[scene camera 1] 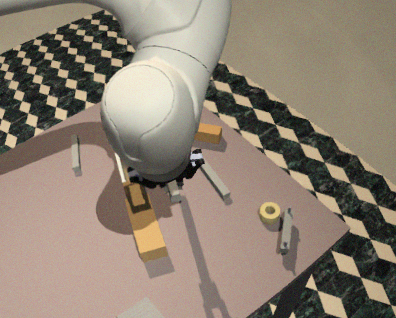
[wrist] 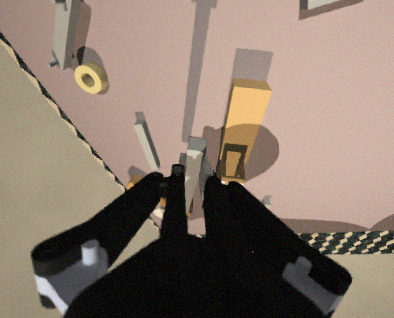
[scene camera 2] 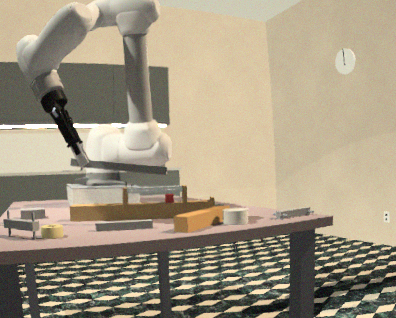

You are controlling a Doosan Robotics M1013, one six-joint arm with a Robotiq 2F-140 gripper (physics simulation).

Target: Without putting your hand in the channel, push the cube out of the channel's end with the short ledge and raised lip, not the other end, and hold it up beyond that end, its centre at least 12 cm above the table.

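The orange channel lies on the table, with a long plain ledge at one end and a short ledge with a raised lip at the other, at right in scene camera 2. The red cube is inside it, near the post on the lip side, under a pale cover strip; the cube does not show in the wrist view. My gripper is shut on a long grey bar. The bar hangs well above the table, nearly level, its far end slightly lower in scene camera 2.
An orange block and a white cylinder lie near the lip end. A loose grey bar, a yellow ring and a pinned grey bar lie beside the channel.
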